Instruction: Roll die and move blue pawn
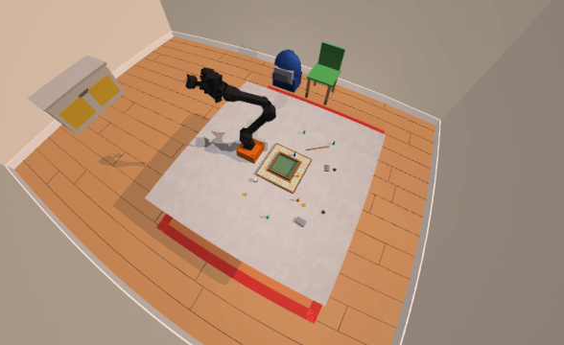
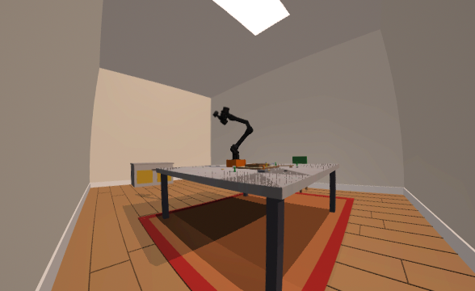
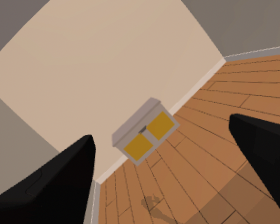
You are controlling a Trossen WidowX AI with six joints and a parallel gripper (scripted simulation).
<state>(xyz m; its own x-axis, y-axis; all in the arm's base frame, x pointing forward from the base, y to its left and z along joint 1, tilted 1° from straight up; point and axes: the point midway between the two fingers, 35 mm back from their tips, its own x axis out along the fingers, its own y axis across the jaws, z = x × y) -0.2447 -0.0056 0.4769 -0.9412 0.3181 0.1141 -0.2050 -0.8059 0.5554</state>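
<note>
Now: the white die 54 cm below my gripper tip, 42 cm ahead of it and 20 cm to the right of it. Also, from my gripper tip: wooden stick (72 cm ahead, 55 cm below, 21 cm to the left); blue pawn (58 cm ahead, 52 cm below, 7 cm to the left); green tray (55 cm ahead, 54 cm below, 3 cm to the right).
</note>
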